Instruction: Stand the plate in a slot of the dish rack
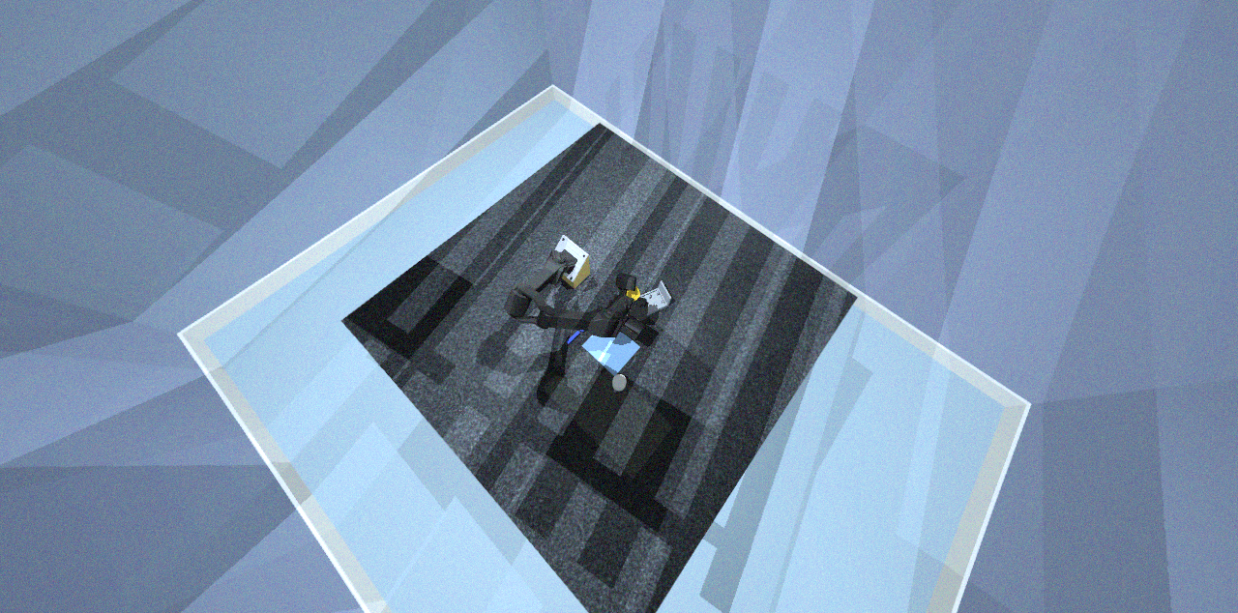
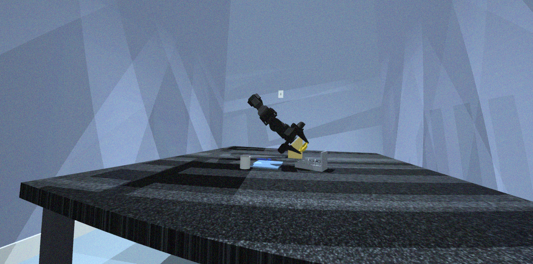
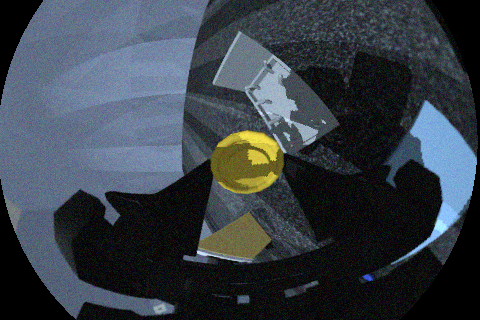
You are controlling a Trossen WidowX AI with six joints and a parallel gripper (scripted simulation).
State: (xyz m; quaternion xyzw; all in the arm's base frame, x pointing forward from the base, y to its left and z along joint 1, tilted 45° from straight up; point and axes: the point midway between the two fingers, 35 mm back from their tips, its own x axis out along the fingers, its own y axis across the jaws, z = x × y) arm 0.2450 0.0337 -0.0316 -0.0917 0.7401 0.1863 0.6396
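The grey dish rack is 60 mm below my gripper tip, 60 mm ahead of it and 30 mm to the left of it. Also, from my gripper tip: light blue mat 180 mm to the right, 80 mm below, 60 mm ahead; yellow plate 10 mm to the right; white cup 250 mm to the right, 160 mm ahead, 60 mm below.
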